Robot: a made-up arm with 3 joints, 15 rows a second.
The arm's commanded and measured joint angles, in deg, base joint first. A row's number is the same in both.
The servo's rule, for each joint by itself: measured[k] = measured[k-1] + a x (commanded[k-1-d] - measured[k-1]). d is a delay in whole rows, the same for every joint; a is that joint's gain. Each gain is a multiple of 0.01, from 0.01 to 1. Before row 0 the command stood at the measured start. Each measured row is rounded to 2 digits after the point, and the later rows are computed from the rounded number. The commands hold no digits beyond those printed.
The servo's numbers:
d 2
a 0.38 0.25 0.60
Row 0, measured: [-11.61 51.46 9.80]
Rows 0 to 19, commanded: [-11.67 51.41 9.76]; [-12.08 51.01 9.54]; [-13.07 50.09 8.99]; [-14.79 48.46 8.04]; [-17.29 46.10 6.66]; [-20.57 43.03 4.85]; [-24.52 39.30 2.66]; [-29.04 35.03 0.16]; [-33.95 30.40 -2.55]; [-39.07 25.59 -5.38]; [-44.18 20.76 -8.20]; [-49.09 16.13 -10.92]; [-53.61 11.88 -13.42]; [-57.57 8.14 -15.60]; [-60.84 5.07 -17.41]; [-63.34 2.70 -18.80]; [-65.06 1.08 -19.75]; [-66.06 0.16 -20.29]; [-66.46 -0.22 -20.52]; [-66.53 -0.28 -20.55]
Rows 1 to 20, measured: [-11.61 51.46 9.80]; [-11.61 51.46 9.80]; [-11.63 51.45 9.78]; [-11.80 51.34 9.64]; [-12.28 51.03 9.25]; [-13.23 50.39 8.52]; [-14.77 49.32 7.40]; [-16.97 47.75 5.87]; [-19.84 45.64 3.94]; [-23.34 42.99 1.67]; [-27.37 39.84 -0.86]; [-31.82 36.28 -3.57]; [-36.52 32.40 -6.35]; [-41.30 28.33 -9.09]; [-45.98 24.22 -11.69]; [-50.38 20.20 -14.04]; [-54.35 16.42 -16.06]; [-57.77 12.99 -17.70]; [-60.54 10.01 -18.93]; [-62.64 7.55 -19.75]
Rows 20 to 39, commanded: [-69.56 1.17 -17.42]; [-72.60 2.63 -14.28]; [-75.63 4.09 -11.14]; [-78.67 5.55 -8.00]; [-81.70 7.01 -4.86]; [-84.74 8.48 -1.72]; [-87.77 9.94 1.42]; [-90.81 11.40 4.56]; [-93.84 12.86 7.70]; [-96.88 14.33 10.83]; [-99.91 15.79 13.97]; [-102.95 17.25 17.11]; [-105.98 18.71 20.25]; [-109.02 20.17 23.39]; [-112.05 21.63 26.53]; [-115.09 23.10 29.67]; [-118.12 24.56 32.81]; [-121.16 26.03 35.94]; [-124.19 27.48 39.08]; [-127.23 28.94 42.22]
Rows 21 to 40, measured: [-64.09 5.61 -20.21]; [-65.02 4.14 -20.41]; [-66.75 3.40 -18.62]; [-68.97 3.21 -16.02]; [-71.50 3.43 -13.09]; [-74.22 3.96 -10.04]; [-77.06 4.72 -6.93]; [-79.98 5.66 -3.80]; [-82.94 6.73 -0.67]; [-85.93 7.90 2.47]; [-88.94 9.14 5.61]; [-91.96 10.44 8.74]; [-94.98 11.78 11.88]; [-98.01 13.15 15.02]; [-101.04 14.54 18.16]; [-104.07 15.95 21.30]; [-107.10 17.37 24.44]; [-110.14 18.80 27.58]; [-113.17 20.24 30.72]; [-116.21 21.69 33.85]
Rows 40 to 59, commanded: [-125.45 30.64 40.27]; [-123.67 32.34 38.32]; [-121.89 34.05 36.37]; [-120.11 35.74 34.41]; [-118.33 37.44 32.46]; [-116.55 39.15 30.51]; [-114.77 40.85 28.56]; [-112.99 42.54 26.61]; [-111.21 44.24 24.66]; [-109.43 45.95 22.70]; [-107.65 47.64 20.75]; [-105.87 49.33 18.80]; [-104.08 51.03 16.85]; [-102.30 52.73 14.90]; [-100.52 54.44 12.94]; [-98.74 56.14 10.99]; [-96.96 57.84 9.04]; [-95.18 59.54 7.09]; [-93.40 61.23 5.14]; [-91.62 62.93 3.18]
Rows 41 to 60, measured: [-119.24 23.14 36.99]; [-122.28 24.59 40.13]; [-123.48 26.10 40.21]; [-123.55 27.66 39.08]; [-122.92 29.26 37.45]; [-121.85 30.88 35.63]; [-120.51 32.52 33.73]; [-119.01 34.18 31.80]; [-117.40 35.85 29.86]; [-115.72 37.52 27.91]; [-114.01 39.20 25.96]; [-112.27 40.89 24.00]; [-110.51 42.58 22.05]; [-108.75 44.27 20.10]; [-106.98 45.96 18.15]; [-105.20 47.65 16.20]; [-103.42 49.35 14.24]; [-101.64 51.05 12.29]; [-99.86 52.75 10.34]; [-98.08 54.45 8.39]
